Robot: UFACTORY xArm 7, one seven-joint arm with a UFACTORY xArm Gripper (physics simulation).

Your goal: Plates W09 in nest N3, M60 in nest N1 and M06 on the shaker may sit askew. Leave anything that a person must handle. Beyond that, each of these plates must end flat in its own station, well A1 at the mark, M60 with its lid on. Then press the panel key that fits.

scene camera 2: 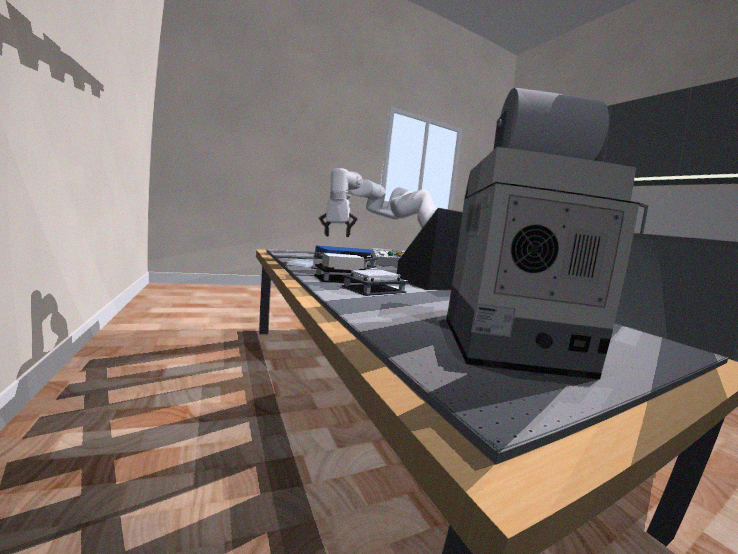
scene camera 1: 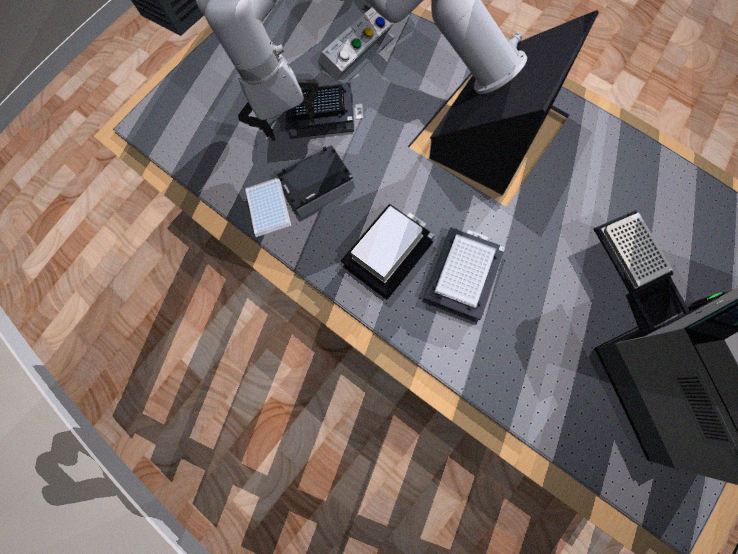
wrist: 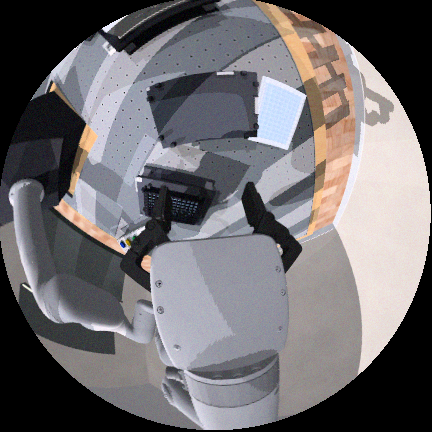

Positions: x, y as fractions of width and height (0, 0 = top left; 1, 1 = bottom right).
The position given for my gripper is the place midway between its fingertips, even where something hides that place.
Note:
My gripper (scene camera 2: 0.46, 0.43) is open and holds nothing. Also in view: a pale blue well plate (scene camera 1: 0.36, 0.37). Also in view: a button box (scene camera 1: 0.48, 0.09).
The pale blue well plate also shows in the wrist view (wrist: 0.65, 0.25).

